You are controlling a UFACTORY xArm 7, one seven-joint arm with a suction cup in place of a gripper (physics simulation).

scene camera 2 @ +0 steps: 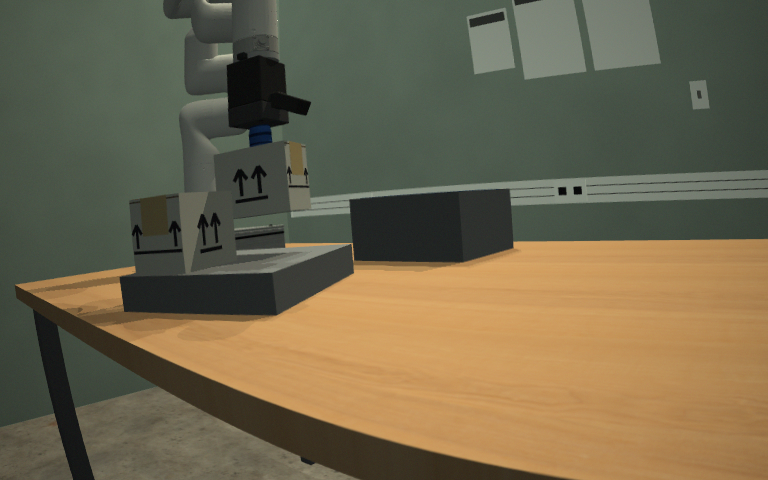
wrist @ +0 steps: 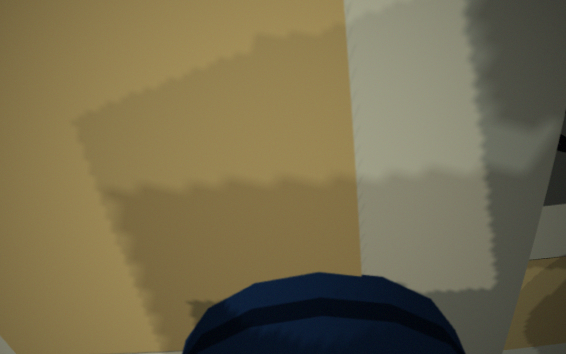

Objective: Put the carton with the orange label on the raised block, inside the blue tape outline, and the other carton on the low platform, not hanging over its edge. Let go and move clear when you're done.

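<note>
My suction cup [scene camera 2: 260,139] [wrist: 322,320] is on the top of a white carton [scene camera 2: 271,195] [wrist: 225,125] with tan tape and black arrows, and holds it upright in the air over the low platform [scene camera 2: 198,294]. Another white carton [scene camera 2: 210,257] [wrist: 547,230] stands upright on the left part of that platform, nearer the camera than the held one; part of its top shows at the right edge of the wrist view. The raised block [scene camera 2: 404,229] stands farther back to the right. No orange label shows on either carton, and no blue tape outline shows.
All stand on a wooden table [scene camera 2: 481,339], whose front edge runs from the left down to the lower right. The arm [scene camera 2: 198,135] rises behind the cartons. A pale rail [scene camera 2: 651,187] runs along the green wall behind the block.
</note>
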